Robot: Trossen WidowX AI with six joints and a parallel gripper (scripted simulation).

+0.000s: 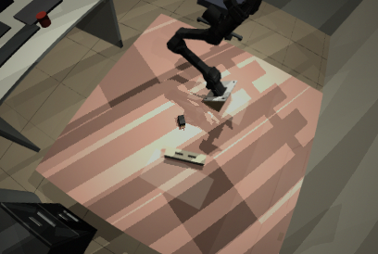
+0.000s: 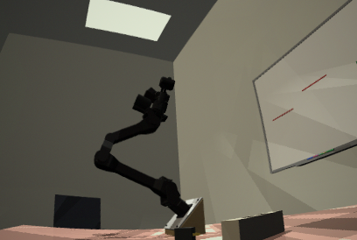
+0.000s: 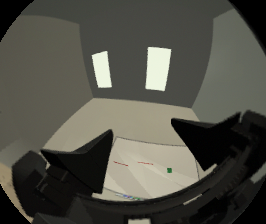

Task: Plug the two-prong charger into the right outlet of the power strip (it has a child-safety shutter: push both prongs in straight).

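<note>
Right now my gripper tip is 65 cm above the two-prong charger, 30 cm short of it and 7 cm to the left of it.
</note>
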